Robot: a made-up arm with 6 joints. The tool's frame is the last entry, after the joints. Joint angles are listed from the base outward. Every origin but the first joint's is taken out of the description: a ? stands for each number. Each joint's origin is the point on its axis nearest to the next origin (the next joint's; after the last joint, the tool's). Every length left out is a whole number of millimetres.
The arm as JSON. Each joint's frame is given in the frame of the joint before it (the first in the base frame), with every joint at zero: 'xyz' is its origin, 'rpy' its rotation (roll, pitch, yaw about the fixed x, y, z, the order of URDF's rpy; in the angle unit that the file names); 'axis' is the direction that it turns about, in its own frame. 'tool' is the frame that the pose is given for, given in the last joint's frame.
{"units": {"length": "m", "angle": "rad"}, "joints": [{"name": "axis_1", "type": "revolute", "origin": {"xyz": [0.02, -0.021, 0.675], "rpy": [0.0, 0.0, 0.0]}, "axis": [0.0, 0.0, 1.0]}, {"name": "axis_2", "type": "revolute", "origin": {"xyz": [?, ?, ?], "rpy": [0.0, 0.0, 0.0]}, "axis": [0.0, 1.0, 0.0]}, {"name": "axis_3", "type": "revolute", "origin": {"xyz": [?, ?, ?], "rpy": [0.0, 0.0, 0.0]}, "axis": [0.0, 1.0, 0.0]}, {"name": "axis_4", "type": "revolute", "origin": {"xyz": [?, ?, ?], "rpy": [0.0, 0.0, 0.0]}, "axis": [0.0, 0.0, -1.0]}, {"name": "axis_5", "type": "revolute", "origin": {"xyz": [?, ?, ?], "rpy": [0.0, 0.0, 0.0]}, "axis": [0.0, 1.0, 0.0]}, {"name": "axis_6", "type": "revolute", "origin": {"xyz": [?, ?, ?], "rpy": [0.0, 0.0, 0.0]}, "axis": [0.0, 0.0, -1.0]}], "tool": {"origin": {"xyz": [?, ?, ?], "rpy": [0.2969, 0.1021, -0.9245]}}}
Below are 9 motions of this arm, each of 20 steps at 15 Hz.
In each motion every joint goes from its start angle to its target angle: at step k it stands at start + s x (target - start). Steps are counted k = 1, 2, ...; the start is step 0. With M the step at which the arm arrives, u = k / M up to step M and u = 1 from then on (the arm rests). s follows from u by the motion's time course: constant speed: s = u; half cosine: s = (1 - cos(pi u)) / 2; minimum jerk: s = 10 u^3 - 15 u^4 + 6 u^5.
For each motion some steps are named. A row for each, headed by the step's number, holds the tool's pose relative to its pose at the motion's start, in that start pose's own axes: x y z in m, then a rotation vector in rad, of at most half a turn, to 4 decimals.
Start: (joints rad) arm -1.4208 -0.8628 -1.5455 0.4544 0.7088 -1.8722
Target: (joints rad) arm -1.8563 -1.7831 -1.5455 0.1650 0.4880 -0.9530
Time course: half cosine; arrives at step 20
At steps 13, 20:
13: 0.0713 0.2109 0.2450 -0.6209 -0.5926 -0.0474
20: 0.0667 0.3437 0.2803 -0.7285 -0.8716 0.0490

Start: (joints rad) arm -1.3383 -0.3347 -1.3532 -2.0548 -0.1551 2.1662
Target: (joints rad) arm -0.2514 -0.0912 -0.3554 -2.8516 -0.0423 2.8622
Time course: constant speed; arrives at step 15
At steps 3, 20:
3: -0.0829 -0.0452 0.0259 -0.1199 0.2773 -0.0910
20: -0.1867 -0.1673 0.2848 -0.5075 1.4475 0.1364

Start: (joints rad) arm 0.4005 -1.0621 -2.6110 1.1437 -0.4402 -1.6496
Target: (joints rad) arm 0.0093 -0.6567 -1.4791 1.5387 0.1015 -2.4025
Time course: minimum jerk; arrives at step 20
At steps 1, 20:
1: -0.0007 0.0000 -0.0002 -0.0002 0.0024 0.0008
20: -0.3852 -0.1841 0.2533 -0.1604 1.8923 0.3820

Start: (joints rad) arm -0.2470 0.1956 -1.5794 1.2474 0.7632 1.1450
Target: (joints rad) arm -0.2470 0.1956 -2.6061 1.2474 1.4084 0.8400
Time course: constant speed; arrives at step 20
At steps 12, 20:
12: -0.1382 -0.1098 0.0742 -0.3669 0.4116 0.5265
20: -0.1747 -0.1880 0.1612 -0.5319 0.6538 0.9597

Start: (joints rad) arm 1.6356 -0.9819 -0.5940 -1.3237 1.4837 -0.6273
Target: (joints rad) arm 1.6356 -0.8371 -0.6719 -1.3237 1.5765 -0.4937
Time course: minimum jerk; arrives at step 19
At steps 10, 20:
10: 0.0074 -0.0010 -0.0062 -0.0136 0.0433 -0.0544
20: 0.0133 -0.0013 -0.0113 -0.0292 0.0774 -0.0989

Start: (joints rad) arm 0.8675 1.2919 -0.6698 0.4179 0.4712 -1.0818
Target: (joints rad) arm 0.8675 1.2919 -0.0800 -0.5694 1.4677 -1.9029
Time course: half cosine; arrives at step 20
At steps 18, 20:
18: -0.3257 -0.1025 -0.0022 -0.0168 2.0824 0.6276
20: -0.3309 -0.1048 0.0041 -0.0040 2.1349 0.6297

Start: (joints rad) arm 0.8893 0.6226 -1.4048 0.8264 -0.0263 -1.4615
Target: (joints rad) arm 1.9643 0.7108 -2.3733 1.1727 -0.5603 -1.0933
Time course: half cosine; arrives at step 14
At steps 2, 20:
2: 0.0097 0.0248 -0.0014 0.0369 -0.0499 0.0185
20: -0.0473 0.4116 0.1492 1.1703 -0.5555 -0.3303

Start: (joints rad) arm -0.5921 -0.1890 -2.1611 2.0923 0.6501 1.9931
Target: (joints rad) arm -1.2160 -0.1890 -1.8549 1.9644 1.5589 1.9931
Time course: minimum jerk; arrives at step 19
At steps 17, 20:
17: -0.0125 0.0443 0.0585 0.3499 -0.3105 0.3240
20: -0.0125 0.0448 0.0595 0.3537 -0.3136 0.3247

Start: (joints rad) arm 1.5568 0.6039 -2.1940 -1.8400 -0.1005 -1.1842
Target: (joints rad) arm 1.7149 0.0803 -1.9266 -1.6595 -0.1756 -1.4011
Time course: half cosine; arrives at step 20
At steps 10, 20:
10: -0.0110 -0.0783 0.0788 -0.1740 -0.0296 0.0210
20: -0.0259 -0.1351 0.1717 -0.3541 -0.0536 0.0336

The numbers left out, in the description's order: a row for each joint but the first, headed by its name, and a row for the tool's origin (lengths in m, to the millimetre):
axis_2: -0.019 -0.012 0.0
axis_3: 0.065 0.0 0.217
axis_4: 0.015 0.0 -0.179
axis_5: 0.013 0.015 0.0
axis_6: 0.099 0.0 -0.126
tool: 0.015 -0.008 0.0

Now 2 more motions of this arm.
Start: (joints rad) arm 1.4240 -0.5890 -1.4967 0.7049 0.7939 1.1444
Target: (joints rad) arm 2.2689 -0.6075 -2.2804 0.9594 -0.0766 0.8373
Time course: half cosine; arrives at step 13
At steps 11, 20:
11: -0.1103 0.1360 0.1940 0.3824 1.2597 -0.5993
20: -0.0998 0.1482 0.1997 0.4135 1.2956 -0.6796

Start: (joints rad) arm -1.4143 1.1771 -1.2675 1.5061 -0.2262 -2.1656
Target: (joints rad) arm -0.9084 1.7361 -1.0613 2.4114 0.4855 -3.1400
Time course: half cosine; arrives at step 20
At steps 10, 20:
10: -0.1642 0.0257 -0.0878 0.1990 0.4805 0.1919
20: -0.2984 0.0063 -0.0959 0.2963 0.6637 0.3541

